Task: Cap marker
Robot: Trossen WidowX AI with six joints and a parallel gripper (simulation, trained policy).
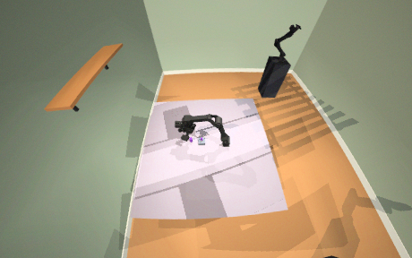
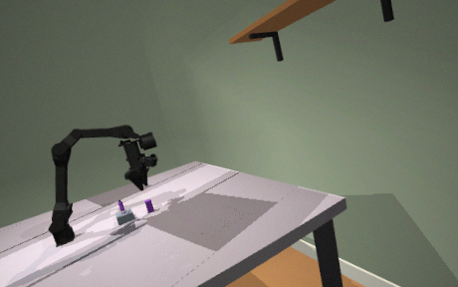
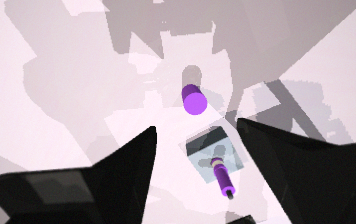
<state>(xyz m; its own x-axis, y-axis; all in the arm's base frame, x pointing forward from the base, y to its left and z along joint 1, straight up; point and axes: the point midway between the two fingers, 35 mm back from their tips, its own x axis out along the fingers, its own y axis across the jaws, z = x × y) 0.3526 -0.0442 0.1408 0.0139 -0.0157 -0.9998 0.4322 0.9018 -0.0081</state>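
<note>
Now: the purple cap 10 mm to the right of my gripper tip and 80 mm below it. From my gripper tip the other things lie so: grey holder block (110 mm behind, 10 mm to the left, 90 mm below).
</note>
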